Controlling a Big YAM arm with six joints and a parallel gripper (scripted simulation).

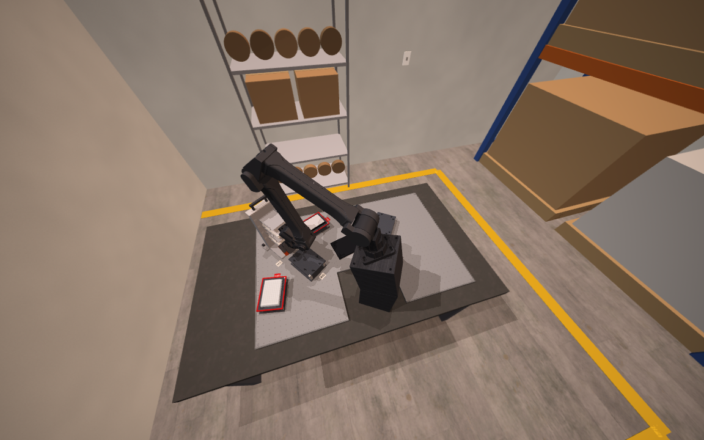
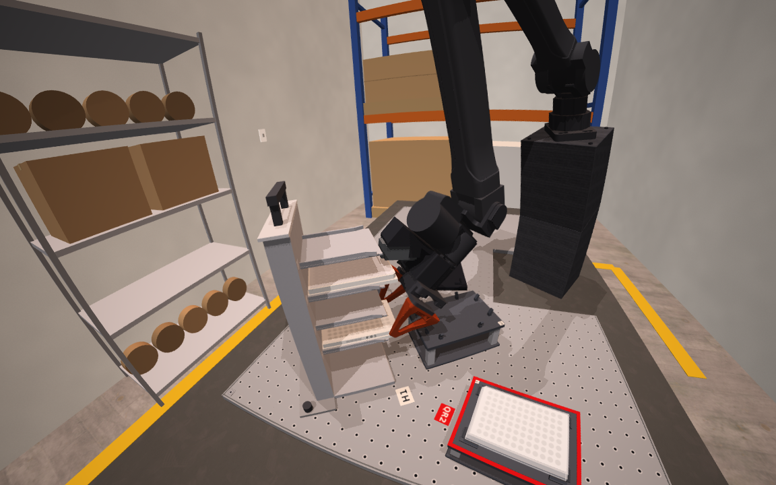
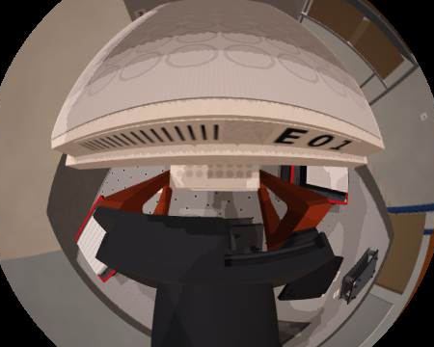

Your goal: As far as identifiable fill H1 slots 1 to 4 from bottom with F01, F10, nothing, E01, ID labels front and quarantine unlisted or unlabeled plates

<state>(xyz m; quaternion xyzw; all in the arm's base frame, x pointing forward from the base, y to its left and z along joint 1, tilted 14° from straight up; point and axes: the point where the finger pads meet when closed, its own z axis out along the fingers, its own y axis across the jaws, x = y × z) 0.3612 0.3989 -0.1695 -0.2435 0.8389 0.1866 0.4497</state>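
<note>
My gripper is now 11 cm past the dark regrip nest, 8 cm to the left of it and 5 cm above it. Round my hand: quarantine nest QR1 (14 cm ahead, 15 cm to the right, 7 cm below); H1 deck label (5 cm behind, 8 cm to the left, 10 cm below); plate hotel H1 (11 cm ahead, 8 cm to the left, 5 cm above).
</note>
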